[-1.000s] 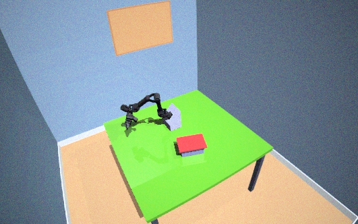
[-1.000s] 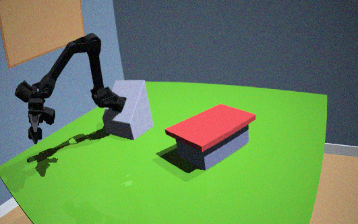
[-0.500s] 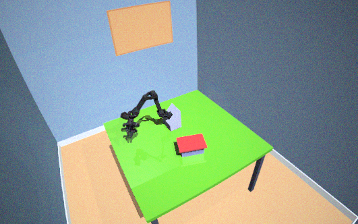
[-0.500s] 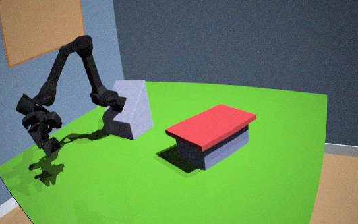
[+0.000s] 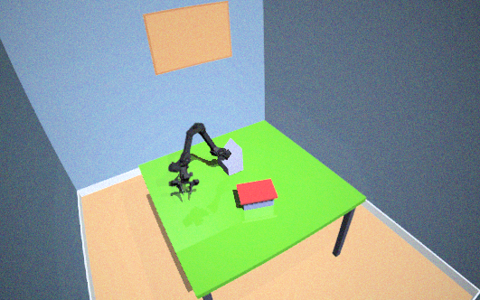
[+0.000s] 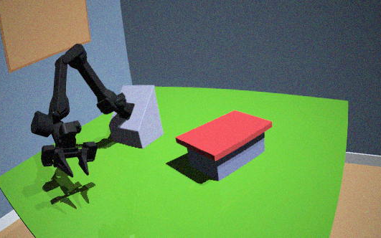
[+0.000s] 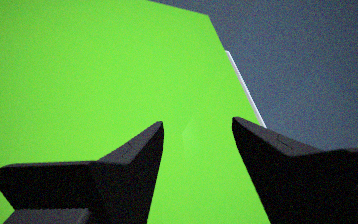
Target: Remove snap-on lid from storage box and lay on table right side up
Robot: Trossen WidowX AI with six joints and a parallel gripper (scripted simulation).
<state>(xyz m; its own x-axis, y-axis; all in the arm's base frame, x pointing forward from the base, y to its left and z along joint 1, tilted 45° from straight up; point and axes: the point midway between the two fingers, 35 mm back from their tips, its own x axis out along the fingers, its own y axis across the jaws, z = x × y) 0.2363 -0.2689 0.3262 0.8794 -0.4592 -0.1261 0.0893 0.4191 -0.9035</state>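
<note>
Right now my gripper tip is 170 mm short of the red lid, 430 mm to the right of it and 50 mm above it. Round my gripper tip: grey-blue storage box: 170 mm ahead, 430 mm to the left, 90 mm below.
</note>
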